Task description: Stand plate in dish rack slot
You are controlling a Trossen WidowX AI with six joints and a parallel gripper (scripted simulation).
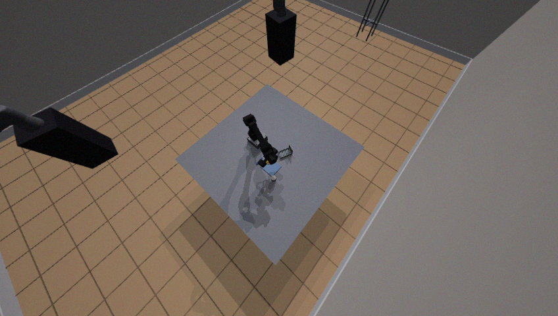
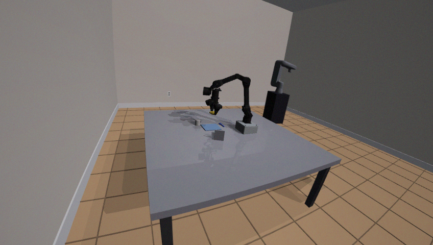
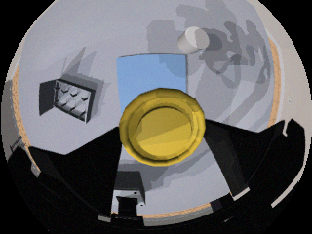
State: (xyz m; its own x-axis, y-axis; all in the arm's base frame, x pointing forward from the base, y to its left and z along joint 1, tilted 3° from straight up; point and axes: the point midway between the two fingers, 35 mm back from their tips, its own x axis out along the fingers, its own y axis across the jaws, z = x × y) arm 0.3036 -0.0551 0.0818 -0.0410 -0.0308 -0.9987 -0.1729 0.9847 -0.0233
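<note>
My gripper tip is 190 mm to the right of the grey dish rack, 100 mm above it and 10 mm past it. Round my gripper tip: blue mat: 120 mm below, 10 mm ahead; yellow plate: 10 mm above; white cup: 120 mm ahead, 100 mm below, 50 mm to the right.
</note>
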